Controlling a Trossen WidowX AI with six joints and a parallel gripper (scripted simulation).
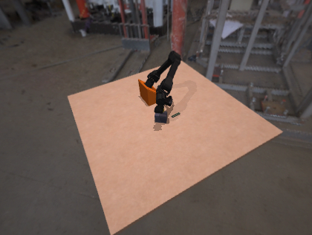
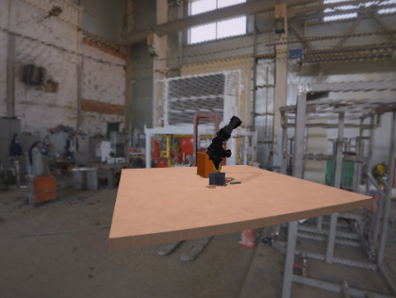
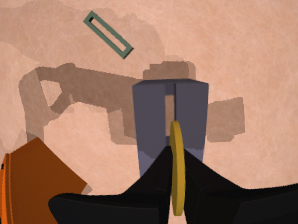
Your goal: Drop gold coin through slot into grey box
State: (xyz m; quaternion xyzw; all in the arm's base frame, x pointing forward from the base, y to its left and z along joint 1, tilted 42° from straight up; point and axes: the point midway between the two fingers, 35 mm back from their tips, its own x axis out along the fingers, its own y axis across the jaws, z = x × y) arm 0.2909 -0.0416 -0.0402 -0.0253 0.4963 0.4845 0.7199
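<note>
Right now my gripper tip is 2 cm below the gold coin.
</note>
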